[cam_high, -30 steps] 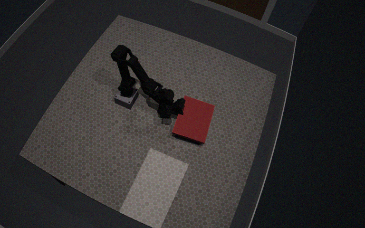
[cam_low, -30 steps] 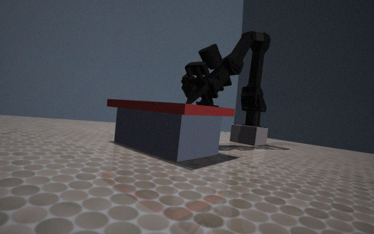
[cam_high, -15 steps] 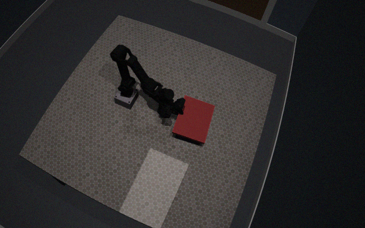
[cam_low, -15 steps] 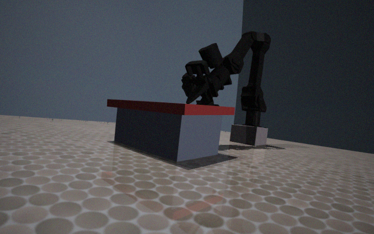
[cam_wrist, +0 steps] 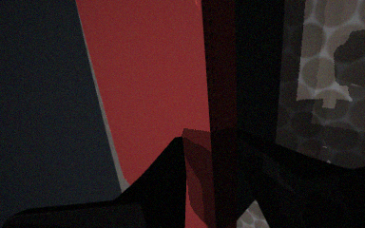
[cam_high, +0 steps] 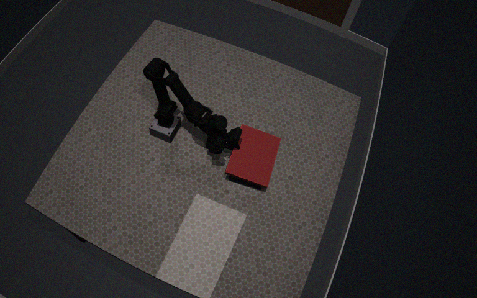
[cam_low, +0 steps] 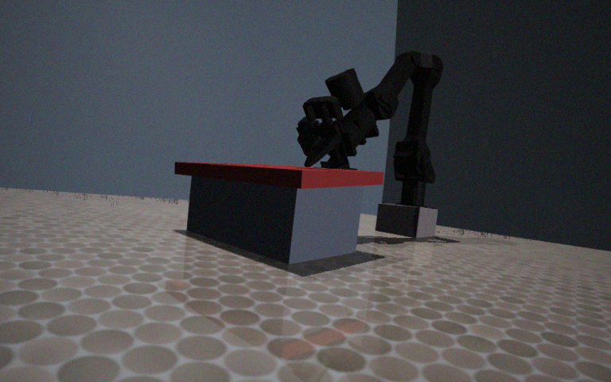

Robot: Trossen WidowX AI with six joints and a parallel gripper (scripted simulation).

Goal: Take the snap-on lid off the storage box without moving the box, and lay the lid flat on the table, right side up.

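The flat red lid lies 8 cm ahead of my gripper tip and 1 cm to the right of it. Round my gripper tip: blue-grey storage box: 8 cm ahead, 1 cm to the right, 6 cm below.
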